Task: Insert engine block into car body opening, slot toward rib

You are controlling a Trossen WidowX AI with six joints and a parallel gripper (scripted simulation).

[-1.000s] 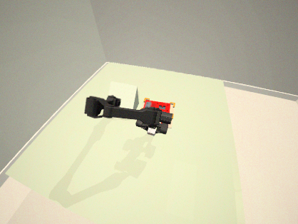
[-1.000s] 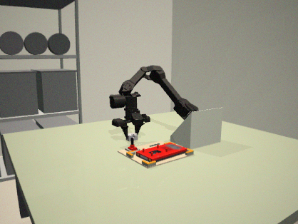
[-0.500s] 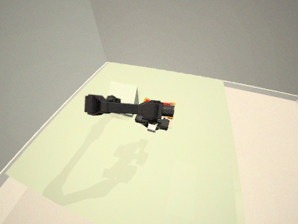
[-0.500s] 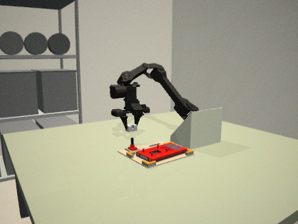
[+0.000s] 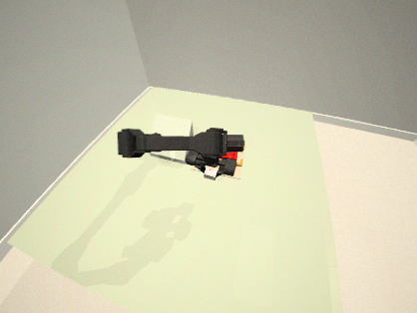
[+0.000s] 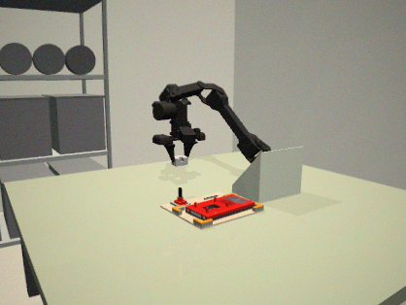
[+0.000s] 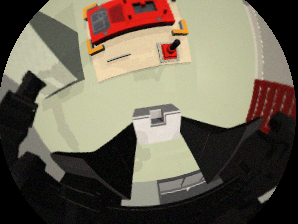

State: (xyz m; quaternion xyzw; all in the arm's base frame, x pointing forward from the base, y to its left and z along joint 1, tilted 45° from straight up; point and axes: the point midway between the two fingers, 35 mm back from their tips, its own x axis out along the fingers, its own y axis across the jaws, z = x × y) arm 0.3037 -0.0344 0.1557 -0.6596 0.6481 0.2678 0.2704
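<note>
Right now my gripper tip is 6 cm short of the black upright peg, 12 cm to the right of it and 9 cm above it. The rest, counted from my gripper tip: grey engine block 1 cm above.
</note>
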